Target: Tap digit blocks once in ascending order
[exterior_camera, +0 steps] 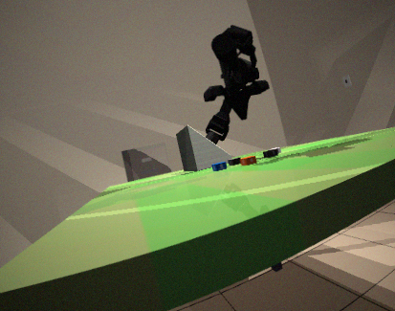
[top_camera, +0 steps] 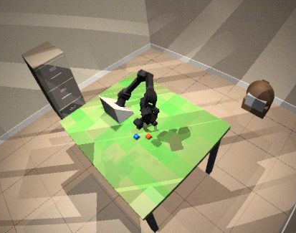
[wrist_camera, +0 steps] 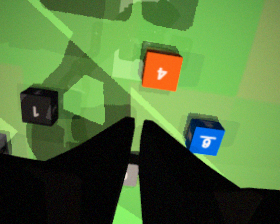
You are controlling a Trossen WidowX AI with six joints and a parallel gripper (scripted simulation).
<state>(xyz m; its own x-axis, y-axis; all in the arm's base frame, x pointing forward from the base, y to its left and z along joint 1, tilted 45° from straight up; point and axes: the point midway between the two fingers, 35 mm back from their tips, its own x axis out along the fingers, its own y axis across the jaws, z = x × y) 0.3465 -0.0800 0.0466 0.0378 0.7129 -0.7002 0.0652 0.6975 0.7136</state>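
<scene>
Right now the orange block is 2 cm to the right of my gripper tip and 11 cm below it. From my gripper tip the other things lie so: grey block (12 cm behind, 1 cm to the left, 11 cm below); blue block (6 cm behind, 8 cm to the right, 11 cm below); black block (5 cm behind, 10 cm to the left, 11 cm below).
</scene>
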